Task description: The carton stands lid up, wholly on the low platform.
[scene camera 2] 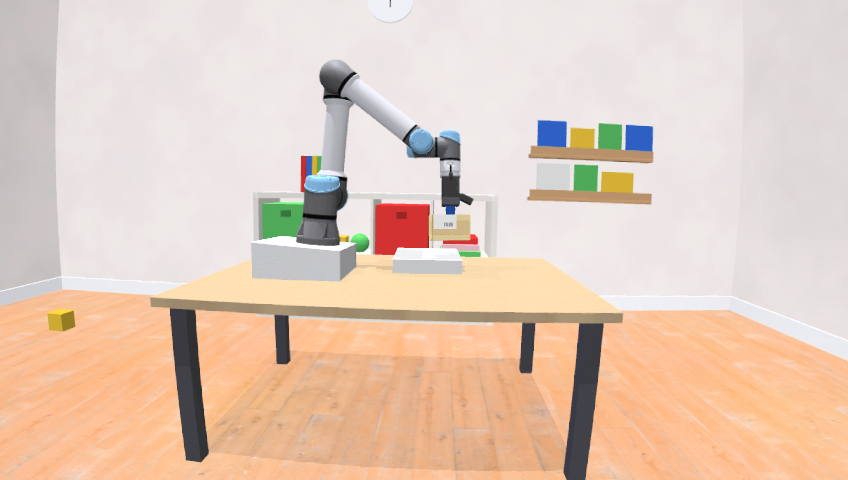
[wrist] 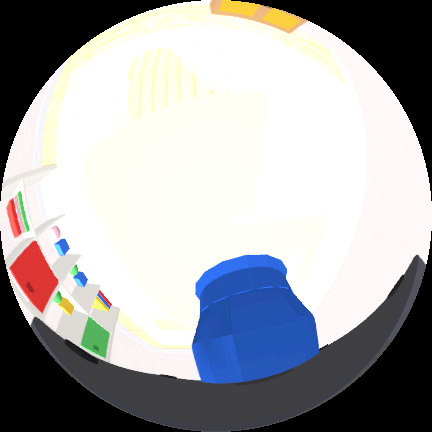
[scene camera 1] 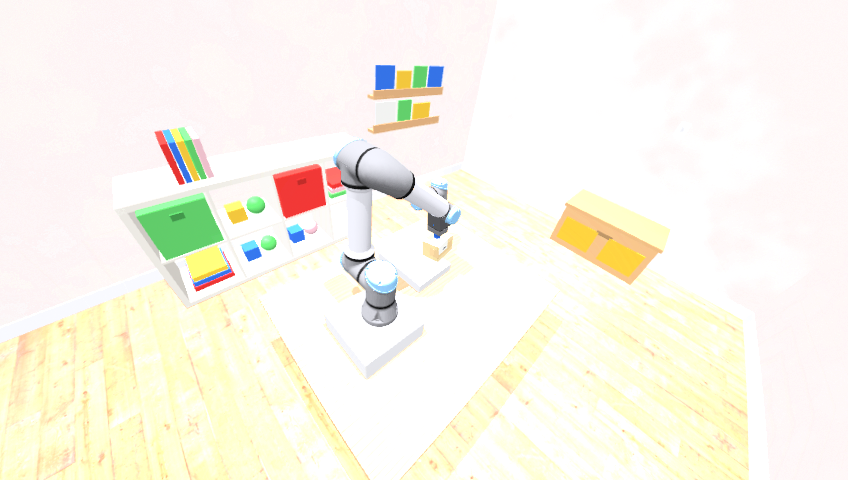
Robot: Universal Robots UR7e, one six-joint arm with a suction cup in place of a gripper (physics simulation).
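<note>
Low white platform (scene camera 1: 419, 271) resting on the table, visible in scene camera 2 too (scene camera 2: 406, 260). Carton (scene camera 2: 442, 227), also in wrist view (wrist: 175, 191), held by my suction cup (wrist: 251, 325); nothing else touches it.
</note>
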